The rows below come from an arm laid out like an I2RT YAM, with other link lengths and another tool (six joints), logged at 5 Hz.
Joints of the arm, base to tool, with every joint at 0 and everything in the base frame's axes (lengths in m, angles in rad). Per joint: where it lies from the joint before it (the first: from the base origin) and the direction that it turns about. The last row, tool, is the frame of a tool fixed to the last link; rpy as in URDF.
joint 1: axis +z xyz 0 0 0.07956
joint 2: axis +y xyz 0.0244 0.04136 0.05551
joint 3: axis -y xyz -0.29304 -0.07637 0
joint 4: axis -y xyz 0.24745 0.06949 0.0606
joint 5: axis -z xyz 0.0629 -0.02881 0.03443
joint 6: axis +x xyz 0.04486 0 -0.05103
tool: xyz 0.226 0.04 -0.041 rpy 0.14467 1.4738 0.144
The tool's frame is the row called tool.
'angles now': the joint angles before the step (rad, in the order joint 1, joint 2, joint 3, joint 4, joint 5, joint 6). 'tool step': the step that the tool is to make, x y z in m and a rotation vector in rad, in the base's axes. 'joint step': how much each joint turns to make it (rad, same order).
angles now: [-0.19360, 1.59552, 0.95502, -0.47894, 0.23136, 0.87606]
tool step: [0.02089, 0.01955, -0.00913, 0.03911, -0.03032, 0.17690]
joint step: [-0.03472, 0.05302, -0.00002, 0.10225, -0.13695, -0.16977]
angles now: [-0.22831, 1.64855, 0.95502, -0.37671, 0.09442, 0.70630]
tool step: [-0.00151, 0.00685, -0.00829, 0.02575, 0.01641, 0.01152]
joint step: [-0.00114, 0.02325, -0.00037, 0.00189, -0.02480, -0.00113]
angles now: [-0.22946, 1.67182, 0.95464, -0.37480, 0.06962, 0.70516]
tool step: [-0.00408, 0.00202, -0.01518, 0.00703, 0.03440, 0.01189]
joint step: [-0.00037, 0.04081, 0.00001, 0.00647, -0.00458, -0.01144]
